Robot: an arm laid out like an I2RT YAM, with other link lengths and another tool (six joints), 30 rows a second.
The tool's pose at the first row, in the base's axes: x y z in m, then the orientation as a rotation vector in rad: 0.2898, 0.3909, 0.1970, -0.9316, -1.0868, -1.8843
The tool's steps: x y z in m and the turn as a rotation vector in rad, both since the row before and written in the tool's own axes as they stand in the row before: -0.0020, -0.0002, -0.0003, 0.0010, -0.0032, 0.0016; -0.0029, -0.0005, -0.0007, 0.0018, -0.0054, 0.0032; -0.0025, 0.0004, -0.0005, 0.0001, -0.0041, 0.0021; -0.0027, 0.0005, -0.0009, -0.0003, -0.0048, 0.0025; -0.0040, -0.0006, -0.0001, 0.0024, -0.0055, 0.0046; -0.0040, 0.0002, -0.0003, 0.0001, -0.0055, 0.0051; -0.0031, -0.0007, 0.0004, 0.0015, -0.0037, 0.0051; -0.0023, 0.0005, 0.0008, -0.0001, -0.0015, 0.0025; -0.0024, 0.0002, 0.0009, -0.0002, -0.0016, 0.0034; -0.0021, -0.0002, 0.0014, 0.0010, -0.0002, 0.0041; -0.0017, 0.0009, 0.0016, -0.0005, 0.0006, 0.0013
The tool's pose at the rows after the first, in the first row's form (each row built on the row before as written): 0.2905, 0.3912, 0.1951, -0.9350, -1.0885, -1.8814; 0.2912, 0.3915, 0.1922, -0.9408, -1.0911, -1.8760; 0.2925, 0.3915, 0.1900, -0.9458, -1.0922, -1.8731; 0.2939, 0.3912, 0.1875, -0.9519, -1.0931, -1.8699; 0.2951, 0.3923, 0.1838, -0.9580, -1.0953, -1.8629; 0.2969, 0.3929, 0.1803, -0.9655, -1.0952, -1.8571; 0.2977, 0.3942, 0.1775, -0.9704, -1.0952, -1.8508; 0.2993, 0.3953, 0.1759, -0.9729, -1.0943, -1.8484; 0.3007, 0.3966, 0.1742, -0.9759, -1.0928, -1.8453; 0.3017, 0.3984, 0.1728, -0.9771, -1.0910, -1.8412; 0.3036, 0.3999, 0.1721, -0.9773, -1.0894, -1.8407
